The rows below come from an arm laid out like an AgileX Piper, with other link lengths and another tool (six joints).
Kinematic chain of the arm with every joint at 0, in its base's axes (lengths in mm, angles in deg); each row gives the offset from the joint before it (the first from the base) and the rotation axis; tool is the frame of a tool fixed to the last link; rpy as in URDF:
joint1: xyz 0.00 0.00 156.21 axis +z
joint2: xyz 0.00 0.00 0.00 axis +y
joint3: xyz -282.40 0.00 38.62 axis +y
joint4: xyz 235.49 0.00 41.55 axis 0.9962 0 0.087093
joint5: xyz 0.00 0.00 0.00 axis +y
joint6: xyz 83.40 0.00 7.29 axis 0.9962 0 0.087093
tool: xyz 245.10 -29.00 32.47 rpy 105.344 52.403 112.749
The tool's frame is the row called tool.
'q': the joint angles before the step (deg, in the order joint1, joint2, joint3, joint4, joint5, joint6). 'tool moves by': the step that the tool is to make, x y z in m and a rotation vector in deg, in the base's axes. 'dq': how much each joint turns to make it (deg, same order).
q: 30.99 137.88 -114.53 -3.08 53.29 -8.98
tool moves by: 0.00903 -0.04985 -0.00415 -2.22 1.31 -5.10
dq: -3.78 -0.03 0.27 -1.91 2.10 1.87
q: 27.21 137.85 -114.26 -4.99 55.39 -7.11
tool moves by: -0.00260 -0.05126 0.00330 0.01 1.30 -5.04
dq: -4.90 -3.68 5.88 0.55 -1.03 0.04
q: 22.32 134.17 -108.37 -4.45 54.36 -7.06
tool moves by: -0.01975 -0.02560 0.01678 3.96 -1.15 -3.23
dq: -3.83 -9.48 14.58 4.08 -7.63 -2.00
